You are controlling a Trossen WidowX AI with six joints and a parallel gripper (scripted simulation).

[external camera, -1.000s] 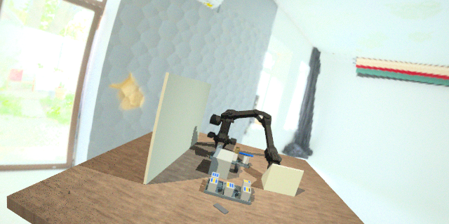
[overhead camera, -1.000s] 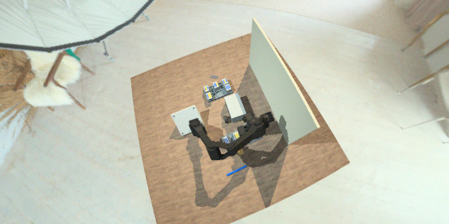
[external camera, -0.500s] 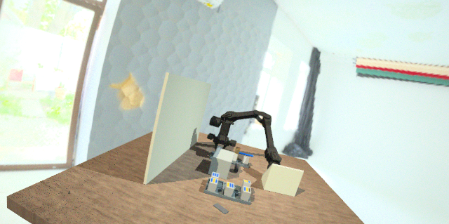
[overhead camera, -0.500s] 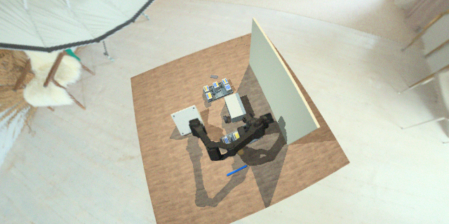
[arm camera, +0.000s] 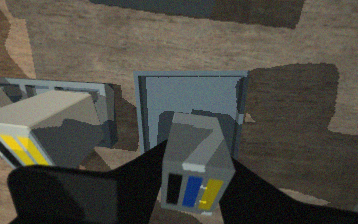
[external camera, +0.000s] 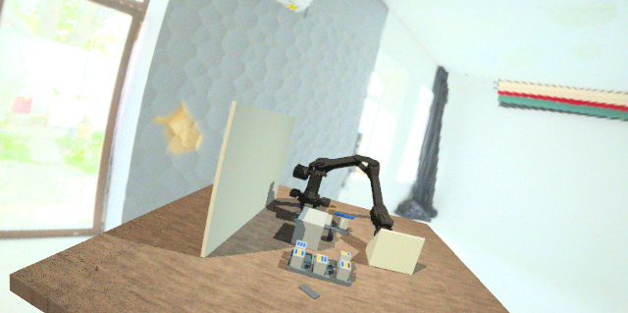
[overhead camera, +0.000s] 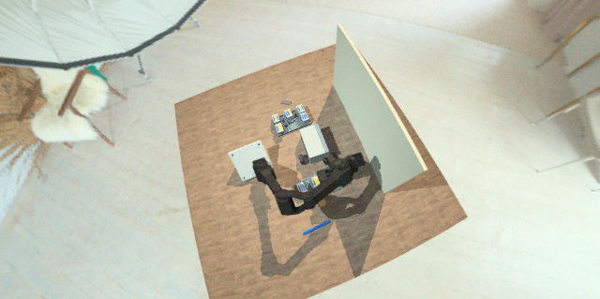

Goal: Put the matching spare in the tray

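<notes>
Right now the blue-grey tray is 2 cm below my gripper tip. Also, from my gripper tip: grey rack 14 cm behind, 1 cm to the left, 2 cm below; then pale boxy unit 4 cm behind, 20 cm to the left, 3 cm above; then blue marker pen 18 cm behind, 20 cm to the right, 2 cm below.
</notes>
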